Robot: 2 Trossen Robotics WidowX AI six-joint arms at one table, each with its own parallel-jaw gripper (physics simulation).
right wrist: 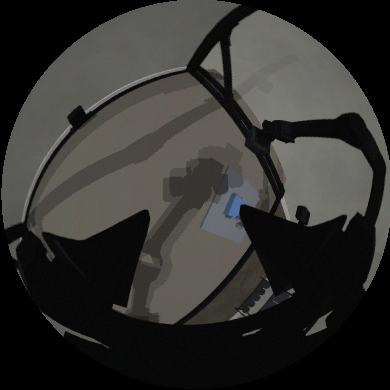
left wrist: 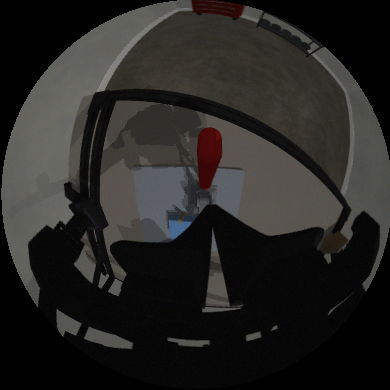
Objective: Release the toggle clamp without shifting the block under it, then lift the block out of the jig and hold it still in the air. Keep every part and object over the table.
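Places are measured from the left arm's base along level axes (x left, y back, z up), in centimetres.
Pixels of known places: left gripper, fingertip midpoint: (left wrist: 210,208); right gripper, fingertip midpoint: (right wrist: 194,212); left arm's base, origin of the base link: (right wrist: 261,138) (left wrist: 83,217); right arm's base, origin of the base link: (left wrist: 335,247).
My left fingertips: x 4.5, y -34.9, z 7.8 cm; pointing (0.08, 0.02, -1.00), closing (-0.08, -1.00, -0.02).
Note:
Ahead of a thing's pixels: the offset from my left fingertips to its top centre. "*": to the spot under its first point. Level surfaces: height alone.
The blue block {dx -9.0, dy +5.2, dz -9.3 cm} (left wrist: 181,229) (right wrist: 234,205) sits in the jig on a grey-blue base plate {dx -6.6, dy +5.3, dz -11.6 cm} (left wrist: 155,192) (right wrist: 215,220). The toggle clamp's red handle {* dx +4.6, dy -0.1, dz +4.1 cm} (left wrist: 209,152) stands up beyond the block in the left wrist view, pointing away from it; its metal linkage {dx -4.8, dy +1.4, dz -4.5 cm} (left wrist: 203,199) shows below the handle. Whether the clamp presses on the block is hidden. My left gripper (left wrist: 210,208) is shut and empty, its tips over the near side of the clamp and hiding part of the block. My right gripper (right wrist: 194,212) is open and empty, well away from the block.
A dark frame (left wrist: 200,102) (right wrist: 232,107) runs along the table's edge. A brown object (left wrist: 333,242) shows at the right of the left wrist view. Beyond the table, a red cabinet (left wrist: 217,8) and a dark rack stand on the floor. Arm shadows cross the table top {dz -12.4 cm} (right wrist: 115,185).

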